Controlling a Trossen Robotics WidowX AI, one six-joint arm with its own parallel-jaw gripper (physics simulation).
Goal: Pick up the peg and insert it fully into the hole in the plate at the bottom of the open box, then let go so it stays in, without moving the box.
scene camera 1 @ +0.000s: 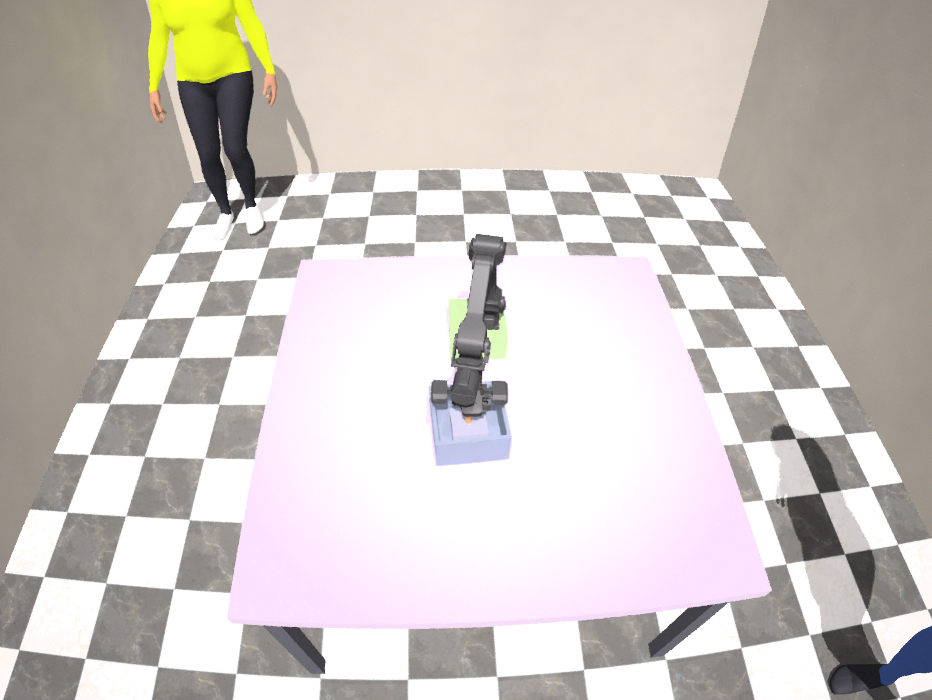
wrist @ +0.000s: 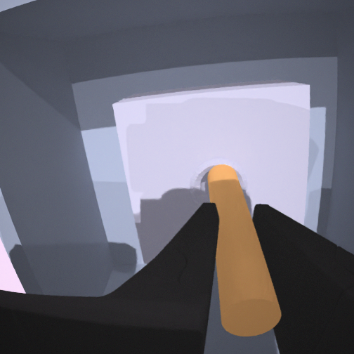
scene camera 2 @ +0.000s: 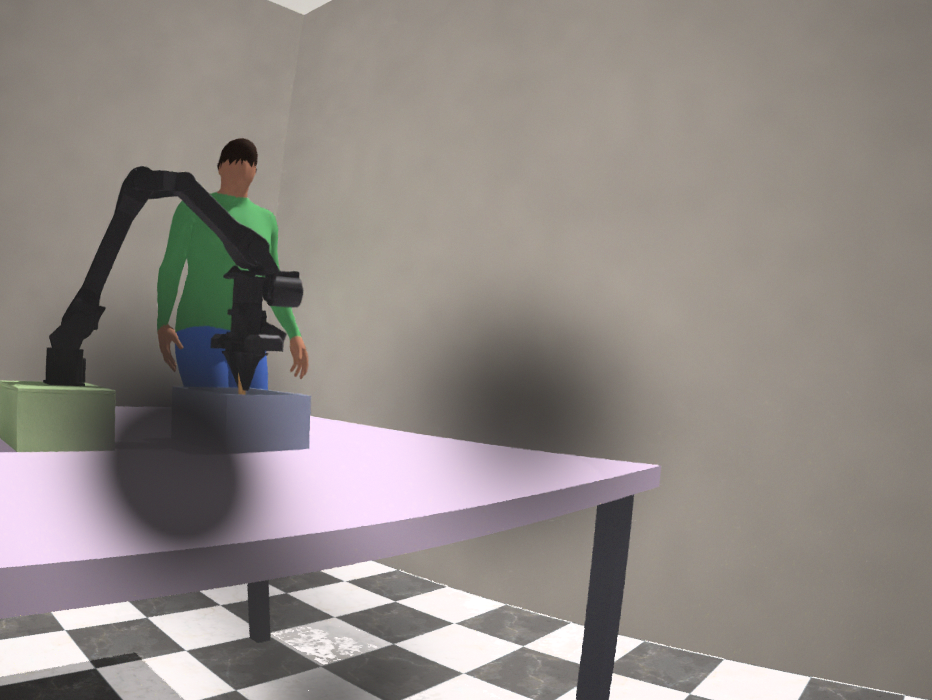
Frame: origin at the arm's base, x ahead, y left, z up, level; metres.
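Where they show: gripper, fingertip midpoint: (scene camera 2: 243, 390); arm's base at its link origin: (scene camera 1: 488, 322) (scene camera 2: 63, 384).
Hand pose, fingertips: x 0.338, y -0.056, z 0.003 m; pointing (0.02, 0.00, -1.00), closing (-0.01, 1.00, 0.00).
Observation:
Things, the pixels of their top centre, and the offset from my fingertips. Level surfaces: height alone.
- orange peg at its top centre: (scene camera 1: 469, 402) 0.003 m back, 0.000 m left, 0.040 m up
- pale plate at its top centre: (scene camera 1: 468, 419) 0.007 m back, 0.001 m left, 0.039 m down
- blue-grey open box at its top centre: (scene camera 2: 239, 390) (scene camera 1: 469, 411) 0.007 m back, 0.001 m left, 0.002 m down
- pink table at its surface level: 0.100 m down
My gripper (wrist: 233, 215) (scene camera 2: 242, 388) is shut on the orange peg (wrist: 240, 250) (scene camera 1: 467, 419) (scene camera 2: 241, 383). In the wrist view the peg's far end lies over the hole (wrist: 200, 179) in the pale plate (wrist: 225, 125) (scene camera 1: 468, 432); part of the rim shows around it, mostly on the left. I cannot tell whether the peg's tip is above the hole or slightly in it. Most of the peg's length stands out of the plate. The plate lies at the bottom of the blue-grey open box (scene camera 1: 473, 452) (scene camera 2: 271, 421) (wrist: 200, 45). The fingertips are around the height of the box rim in scene camera 2.
The box stands on the pink table (scene camera 1: 602, 489) (scene camera 2: 421, 482). Its walls surround the plate. A green block (scene camera 1: 498, 344) (scene camera 2: 64, 421) under the arm's base stands behind the box. A person in a yellow top (scene camera 1: 207, 41) and one in green (scene camera 2: 203, 263) stand beyond the table.

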